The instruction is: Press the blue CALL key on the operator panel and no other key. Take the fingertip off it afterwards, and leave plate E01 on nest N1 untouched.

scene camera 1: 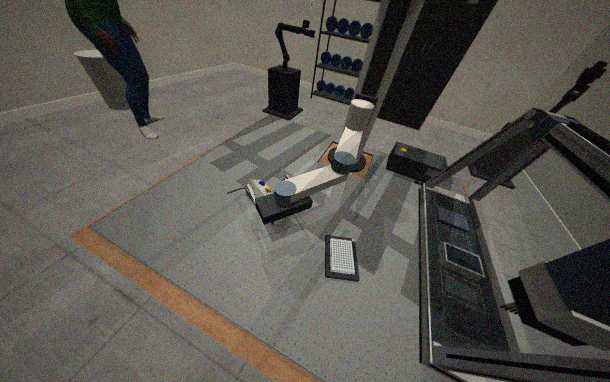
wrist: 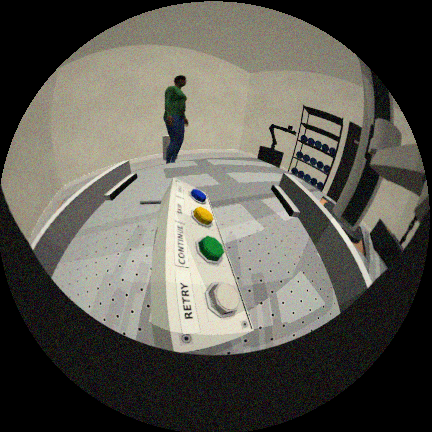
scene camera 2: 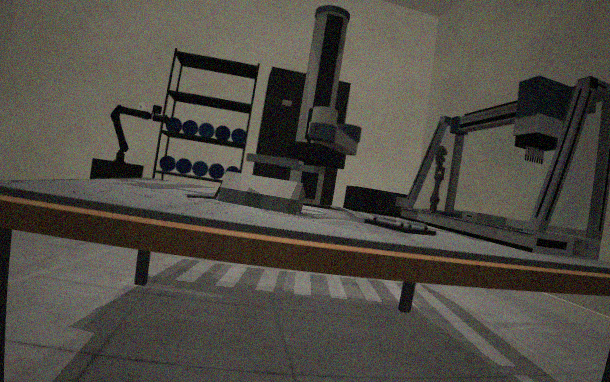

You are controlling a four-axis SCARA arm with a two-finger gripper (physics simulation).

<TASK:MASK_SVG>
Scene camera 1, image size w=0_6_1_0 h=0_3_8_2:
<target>gripper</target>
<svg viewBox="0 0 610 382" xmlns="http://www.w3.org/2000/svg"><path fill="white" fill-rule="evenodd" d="M247 184L247 189L264 225L312 207L313 200L310 196L290 204L278 203L275 200L275 193L255 198L252 186L250 187Z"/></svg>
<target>well plate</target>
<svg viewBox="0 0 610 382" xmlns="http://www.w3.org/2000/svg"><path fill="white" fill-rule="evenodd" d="M331 238L330 271L354 275L352 242Z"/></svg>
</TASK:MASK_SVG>
